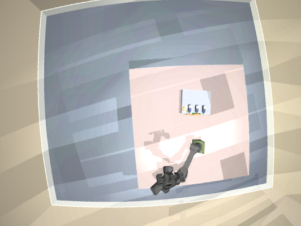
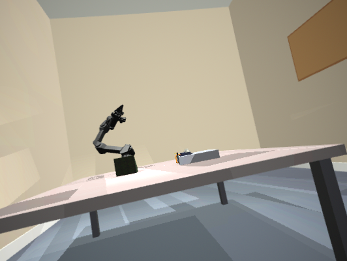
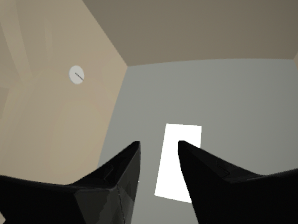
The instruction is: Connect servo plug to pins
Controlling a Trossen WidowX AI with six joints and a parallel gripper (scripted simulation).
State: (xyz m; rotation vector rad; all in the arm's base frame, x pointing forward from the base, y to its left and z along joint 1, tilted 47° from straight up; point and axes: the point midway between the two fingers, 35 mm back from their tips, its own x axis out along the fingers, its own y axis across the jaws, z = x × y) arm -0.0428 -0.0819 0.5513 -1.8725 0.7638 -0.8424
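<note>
My gripper tip is now 46 cm above the red band, 33 cm short of it and 32 cm to the left of it. The rest, counted from my gripper tip: printed holder: 51 cm below, 48 cm ahead, 34 cm to the right.
</note>
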